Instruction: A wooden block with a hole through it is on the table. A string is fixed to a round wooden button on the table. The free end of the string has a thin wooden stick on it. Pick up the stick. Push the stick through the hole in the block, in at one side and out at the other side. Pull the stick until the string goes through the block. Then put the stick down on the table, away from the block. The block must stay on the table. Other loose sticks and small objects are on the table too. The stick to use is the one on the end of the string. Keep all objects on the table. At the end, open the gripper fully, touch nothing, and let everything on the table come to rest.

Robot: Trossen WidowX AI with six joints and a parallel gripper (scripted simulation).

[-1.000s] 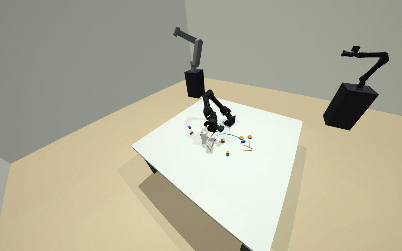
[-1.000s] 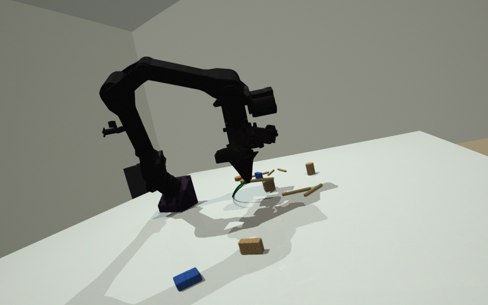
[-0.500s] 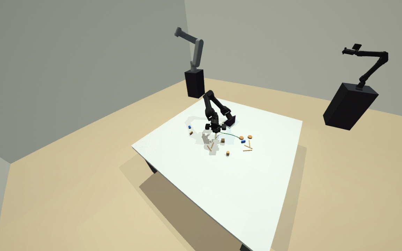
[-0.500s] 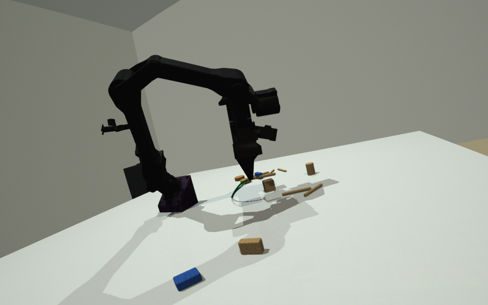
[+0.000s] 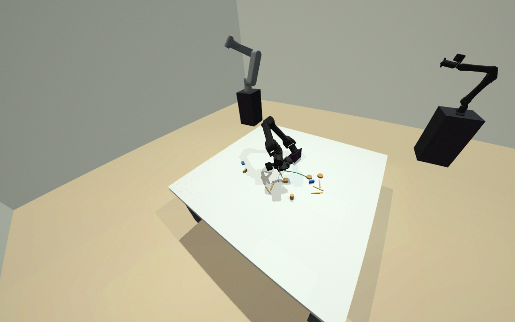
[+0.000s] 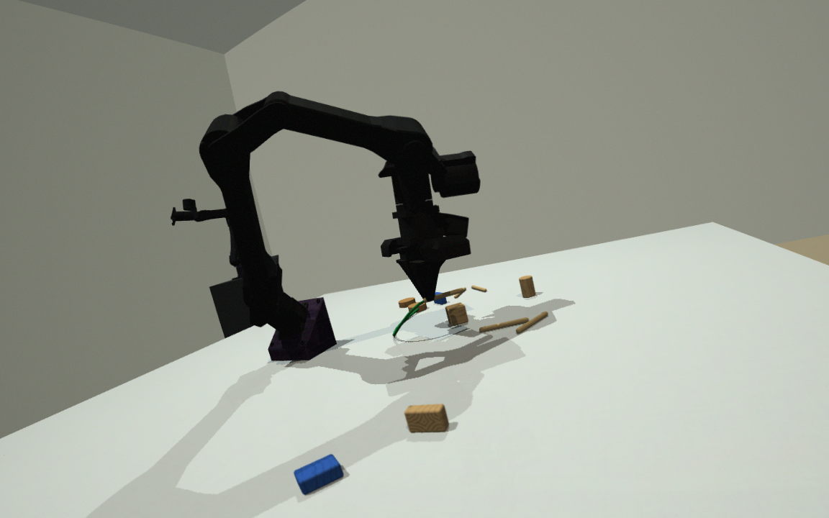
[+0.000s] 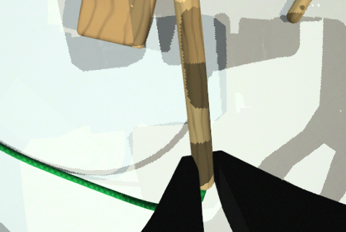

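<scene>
My gripper tip is 2 cm short of the small wooden cube, 6 cm to the right of it and 5 cm above it. Also, from my gripper tip: wooden cylinder: 14 cm ahead, 16 cm to the left, 4 cm below; thin wooden stick: 1 cm ahead, 1 cm to the left.
</scene>
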